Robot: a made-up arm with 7 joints. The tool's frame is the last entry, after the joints. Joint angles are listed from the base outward. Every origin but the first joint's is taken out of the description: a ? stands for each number. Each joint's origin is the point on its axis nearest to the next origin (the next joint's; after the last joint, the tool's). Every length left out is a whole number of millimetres.
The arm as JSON. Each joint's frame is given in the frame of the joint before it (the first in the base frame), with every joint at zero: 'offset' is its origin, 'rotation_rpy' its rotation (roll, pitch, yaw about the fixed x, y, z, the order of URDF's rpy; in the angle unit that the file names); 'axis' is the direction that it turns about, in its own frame. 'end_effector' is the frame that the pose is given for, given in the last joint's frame.
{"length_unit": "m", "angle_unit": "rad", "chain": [
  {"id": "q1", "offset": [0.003, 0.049, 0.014], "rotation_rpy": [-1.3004, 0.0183, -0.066], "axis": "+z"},
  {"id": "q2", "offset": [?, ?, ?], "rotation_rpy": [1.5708, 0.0, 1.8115], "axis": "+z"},
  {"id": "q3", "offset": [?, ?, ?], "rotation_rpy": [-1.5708, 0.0, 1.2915], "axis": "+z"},
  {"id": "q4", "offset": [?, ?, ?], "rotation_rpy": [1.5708, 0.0, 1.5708], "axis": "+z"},
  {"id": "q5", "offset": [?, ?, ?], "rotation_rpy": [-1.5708, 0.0, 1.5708], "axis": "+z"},
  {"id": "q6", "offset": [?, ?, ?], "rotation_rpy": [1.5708, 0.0, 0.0], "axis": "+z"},
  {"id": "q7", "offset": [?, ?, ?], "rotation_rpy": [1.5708, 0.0, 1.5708], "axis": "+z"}
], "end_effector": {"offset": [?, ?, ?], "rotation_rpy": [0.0, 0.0, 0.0]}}
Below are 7 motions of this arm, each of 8 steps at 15 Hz.
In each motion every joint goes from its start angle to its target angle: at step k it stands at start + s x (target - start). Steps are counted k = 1, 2, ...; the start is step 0. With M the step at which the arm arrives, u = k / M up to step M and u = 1 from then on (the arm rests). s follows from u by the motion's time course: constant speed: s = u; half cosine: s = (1 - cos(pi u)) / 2; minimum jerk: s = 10 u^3 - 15 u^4 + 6 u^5.
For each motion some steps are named. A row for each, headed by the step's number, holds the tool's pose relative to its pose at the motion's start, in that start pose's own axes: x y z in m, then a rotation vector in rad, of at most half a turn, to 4 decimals.
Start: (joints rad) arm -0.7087 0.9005 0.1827 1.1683 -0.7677 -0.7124 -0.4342
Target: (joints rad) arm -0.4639 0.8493 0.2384 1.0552 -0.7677 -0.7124 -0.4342
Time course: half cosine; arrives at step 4
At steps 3, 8:
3: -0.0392 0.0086 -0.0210 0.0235 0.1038 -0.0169
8: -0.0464 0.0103 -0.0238 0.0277 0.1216 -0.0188

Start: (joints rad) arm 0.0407 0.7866 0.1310 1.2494 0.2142 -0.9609 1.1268
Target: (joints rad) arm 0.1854 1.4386 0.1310 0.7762 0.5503 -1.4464 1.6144
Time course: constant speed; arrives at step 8
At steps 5, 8:
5: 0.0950 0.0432 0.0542 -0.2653 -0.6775 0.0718
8: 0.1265 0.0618 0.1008 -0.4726 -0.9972 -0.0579

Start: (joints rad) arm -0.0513 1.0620 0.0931 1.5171 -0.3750 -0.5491 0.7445
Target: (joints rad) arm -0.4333 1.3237 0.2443 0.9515 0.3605 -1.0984 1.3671
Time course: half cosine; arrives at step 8
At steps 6, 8:
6: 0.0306 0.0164 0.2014 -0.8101 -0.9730 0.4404
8: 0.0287 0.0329 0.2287 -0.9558 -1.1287 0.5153

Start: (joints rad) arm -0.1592 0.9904 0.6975 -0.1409 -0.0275 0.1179 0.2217
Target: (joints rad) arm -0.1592 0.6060 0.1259 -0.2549 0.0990 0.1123 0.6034
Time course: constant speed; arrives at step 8
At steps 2, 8:
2: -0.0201 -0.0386 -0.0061 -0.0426 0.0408 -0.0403
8: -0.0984 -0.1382 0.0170 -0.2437 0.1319 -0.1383

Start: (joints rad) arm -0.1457 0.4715 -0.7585 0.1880 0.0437 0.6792 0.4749
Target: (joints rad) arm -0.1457 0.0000 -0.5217 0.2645 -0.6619 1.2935 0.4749
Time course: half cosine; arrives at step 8
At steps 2, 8:
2: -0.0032 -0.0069 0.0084 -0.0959 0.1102 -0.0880
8: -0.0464 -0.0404 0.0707 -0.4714 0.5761 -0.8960

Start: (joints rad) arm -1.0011 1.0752 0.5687 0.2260 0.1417 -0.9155 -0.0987
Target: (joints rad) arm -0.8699 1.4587 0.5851 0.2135 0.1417 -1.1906 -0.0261
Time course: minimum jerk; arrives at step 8
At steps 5, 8:
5: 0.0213 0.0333 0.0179 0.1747 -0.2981 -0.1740
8: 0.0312 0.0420 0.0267 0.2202 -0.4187 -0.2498

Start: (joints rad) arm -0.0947 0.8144 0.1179 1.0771 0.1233 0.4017 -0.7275
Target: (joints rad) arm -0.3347 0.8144 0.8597 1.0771 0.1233 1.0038 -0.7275
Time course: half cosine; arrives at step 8
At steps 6, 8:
6: -0.0379 0.0231 0.0148 -0.7847 -0.2137 -0.1824
8: -0.0420 0.0231 0.0161 -0.9047 -0.2487 -0.2626

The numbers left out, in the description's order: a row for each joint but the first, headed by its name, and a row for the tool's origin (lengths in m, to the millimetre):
q2: -0.004 0.018 0.0
q3: 0.148 -0.039 0.0
q4: 0.002 -0.018 0.0
q5: -0.16 -0.012 0.0
q6: 0.0 0.0 0.0
q7: 0.0 0.047 0.0
tool: 0.0 0.0 0.0

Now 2 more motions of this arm.
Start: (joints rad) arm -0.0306 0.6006 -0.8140 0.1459 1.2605 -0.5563 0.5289
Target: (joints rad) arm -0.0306 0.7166 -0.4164 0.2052 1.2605 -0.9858 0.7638
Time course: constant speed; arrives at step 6
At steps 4, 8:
4: -0.0377 0.0248 -0.0398 0.0087 -0.0073 0.1457
8: -0.0585 0.0405 -0.0555 0.0150 -0.0146 0.2213

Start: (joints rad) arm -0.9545 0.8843 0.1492 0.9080 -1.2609 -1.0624 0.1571
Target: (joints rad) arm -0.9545 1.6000 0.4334 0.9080 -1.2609 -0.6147 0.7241
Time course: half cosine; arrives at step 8
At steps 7, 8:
7: 0.1469 -0.0424 0.1706 0.0170 -0.3192 0.4080
8: 0.1499 -0.0457 0.1789 0.0124 -0.3314 0.4226

